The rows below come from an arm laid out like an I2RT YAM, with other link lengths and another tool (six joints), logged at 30 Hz.
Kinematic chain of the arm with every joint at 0, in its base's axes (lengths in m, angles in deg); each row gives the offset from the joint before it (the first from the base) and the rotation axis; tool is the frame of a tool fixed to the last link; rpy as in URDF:
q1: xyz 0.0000 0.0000 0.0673 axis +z
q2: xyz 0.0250 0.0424 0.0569 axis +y
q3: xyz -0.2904 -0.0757 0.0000 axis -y
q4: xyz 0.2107 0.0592 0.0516 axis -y
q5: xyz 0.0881 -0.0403 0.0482 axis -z
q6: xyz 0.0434 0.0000 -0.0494 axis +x
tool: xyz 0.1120 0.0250 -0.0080 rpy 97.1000 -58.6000 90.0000
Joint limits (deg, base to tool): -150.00..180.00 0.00..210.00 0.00..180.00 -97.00..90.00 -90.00..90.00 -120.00..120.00
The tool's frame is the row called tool.
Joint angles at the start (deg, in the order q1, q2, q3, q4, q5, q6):
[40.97 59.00 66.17 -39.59 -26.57 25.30]
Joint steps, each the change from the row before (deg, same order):
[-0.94 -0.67 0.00 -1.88 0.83 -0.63]
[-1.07 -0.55 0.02 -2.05 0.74 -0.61]
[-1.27 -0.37 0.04 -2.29 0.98 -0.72]
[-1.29 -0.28 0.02 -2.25 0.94 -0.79]
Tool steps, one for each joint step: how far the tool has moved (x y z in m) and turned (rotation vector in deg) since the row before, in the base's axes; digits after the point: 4 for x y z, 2 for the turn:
[0.0009 -0.0072 -0.0042 -1.31 0.11 -1.33]
[0.0009 -0.0075 -0.0050 -1.45 0.39 -1.37]
[0.0019 -0.0083 -0.0065 -1.85 0.55 -1.68]
[0.0016 -0.0083 -0.0068 -1.90 0.61 -1.59]

